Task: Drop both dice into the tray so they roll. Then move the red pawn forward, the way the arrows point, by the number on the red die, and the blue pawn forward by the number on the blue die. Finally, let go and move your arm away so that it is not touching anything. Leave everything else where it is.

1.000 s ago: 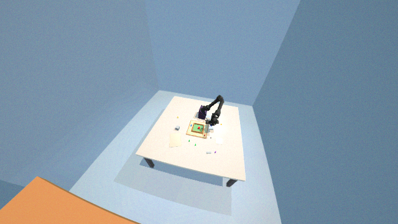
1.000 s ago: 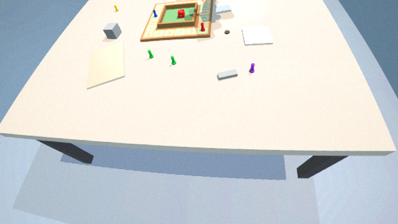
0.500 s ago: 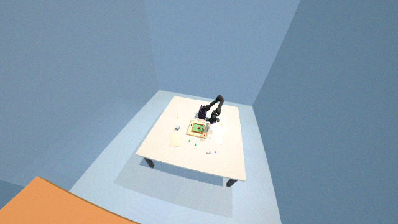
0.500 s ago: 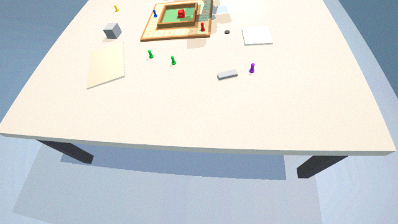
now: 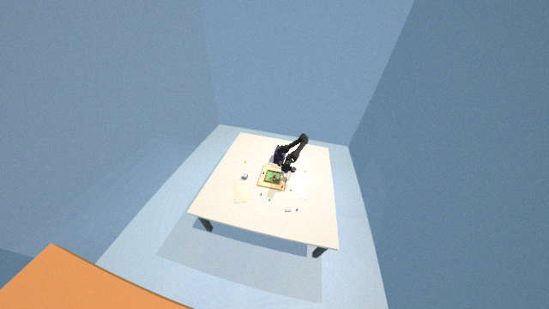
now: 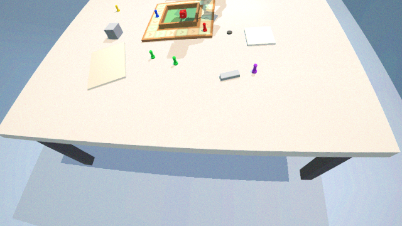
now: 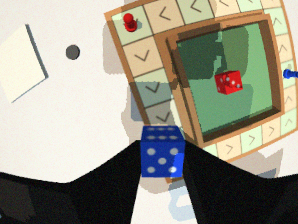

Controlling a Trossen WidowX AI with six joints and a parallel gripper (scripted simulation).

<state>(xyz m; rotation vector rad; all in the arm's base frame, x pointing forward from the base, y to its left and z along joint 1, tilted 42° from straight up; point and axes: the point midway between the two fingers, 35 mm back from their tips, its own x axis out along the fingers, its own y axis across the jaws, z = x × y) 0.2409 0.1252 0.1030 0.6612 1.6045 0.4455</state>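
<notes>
My gripper tip is now 12 cm short of the red pawn, 9 cm above it and 1 cm to the right of it. The rest, counted from my gripper tip: blue pawn 23 cm to the right, 9 cm below, 2 cm ahead; green-floored tray 12 cm to the right, 11 cm below, 3 cm ahead; black disc 12 cm below, 11 cm to the left, 10 cm ahead.
</notes>
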